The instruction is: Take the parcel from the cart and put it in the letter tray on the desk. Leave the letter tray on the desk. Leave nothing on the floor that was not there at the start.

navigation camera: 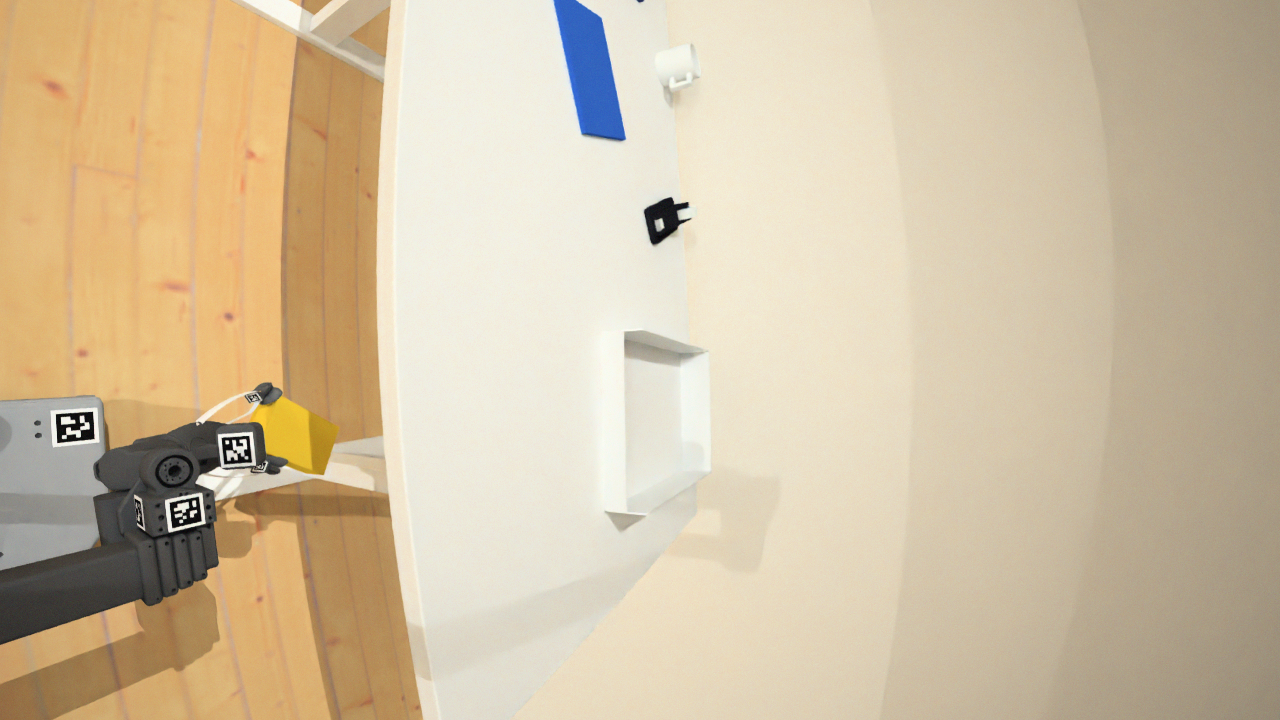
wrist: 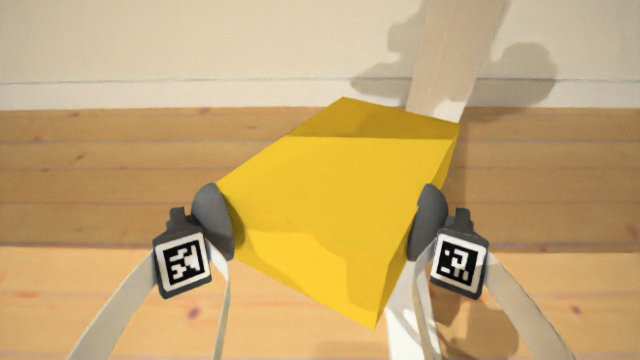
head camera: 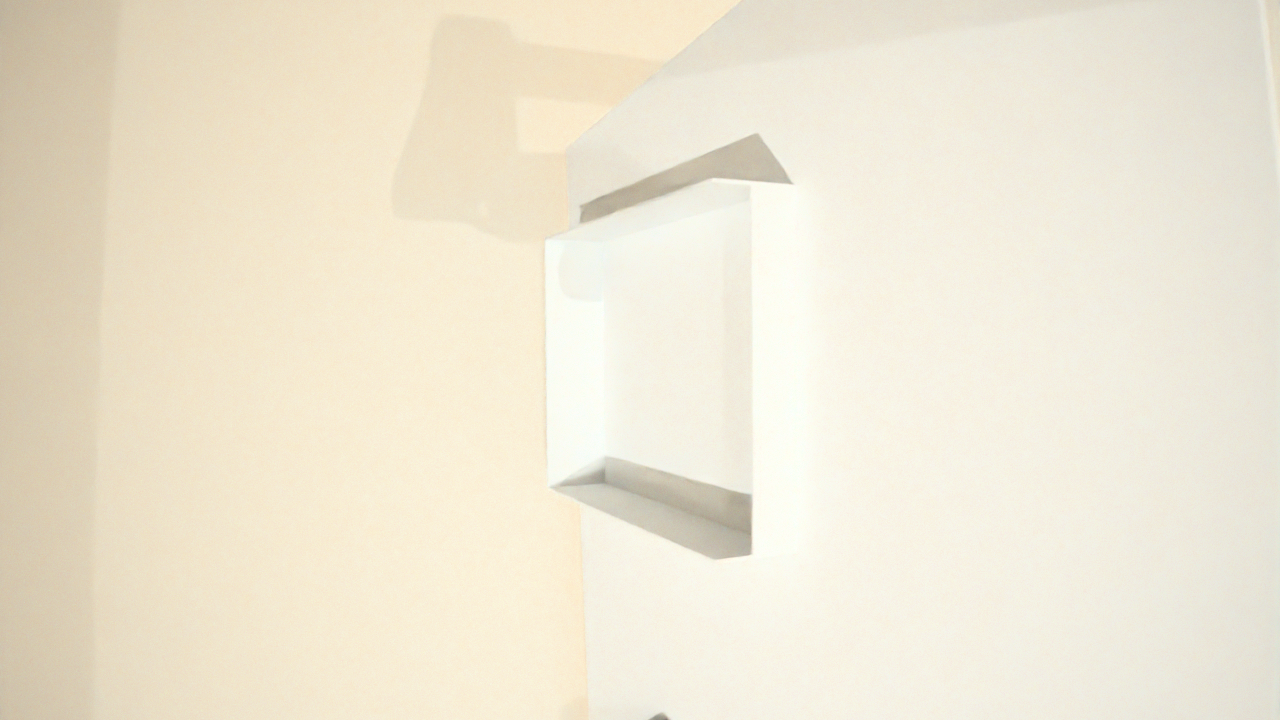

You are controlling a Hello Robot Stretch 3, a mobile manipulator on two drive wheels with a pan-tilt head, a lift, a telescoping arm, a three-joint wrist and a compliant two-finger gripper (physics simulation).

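Frame: origin at the robot's base, x left, y ahead, z down, level; millimetres.
Where they show: gripper, fingertip midpoint: (navigation camera: 277, 426) (wrist: 319, 212).
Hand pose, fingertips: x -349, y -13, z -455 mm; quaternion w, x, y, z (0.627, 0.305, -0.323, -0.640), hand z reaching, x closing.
Observation:
After its pixels a point has its place.
A yellow box, the parcel (navigation camera: 297, 436) @(x -372, y -32, z -475 mm) (wrist: 330, 185) @(x -347, y -19, z -482 mm), is held between the two fingertips of my gripper (navigation camera: 268, 429) @(x -349, y -13, z -455 mm) (wrist: 319, 212) @(x -349, y -13, z -455 mm), which is shut on it. The parcel sits askew in the grip, one corner toward the camera in the wrist view. Gripper and parcel are over the floor, in front of the desk's near edge in the navigation view. The white letter tray (head camera: 778, 358) @(x -561, y -26, z -965 mm) (navigation camera: 612, 420) @(x -562, y -16, z -966 mm) stands on the white desk (head camera: 1029, 358) @(x -362, y -12, z -950 mm) (navigation camera: 501, 268) @(x -363, y 164, z -950 mm), toward its back edge by the wall. Its visible inside holds no object. The cart does not show in these views.
On the desk in the navigation view are a flat blue item (navigation camera: 590, 76) @(x -550, y 500, z -958 mm), a white mug (navigation camera: 676, 64) @(x -872, y 725, z -1000 mm) and a small black object (navigation camera: 664, 220) @(x -792, y 333, z -976 mm). A desk leg (navigation camera: 353, 471) @(x -580, y -152, z -281 mm) (wrist: 450, 55) @(x -579, y -150, z -420 mm) stands beyond the parcel. The wall (head camera: 313, 358) @(x -1042, y -61, z -1227 mm) (navigation camera: 805, 268) @(x -1035, y 258, z -1220 mm) rises behind the desk.

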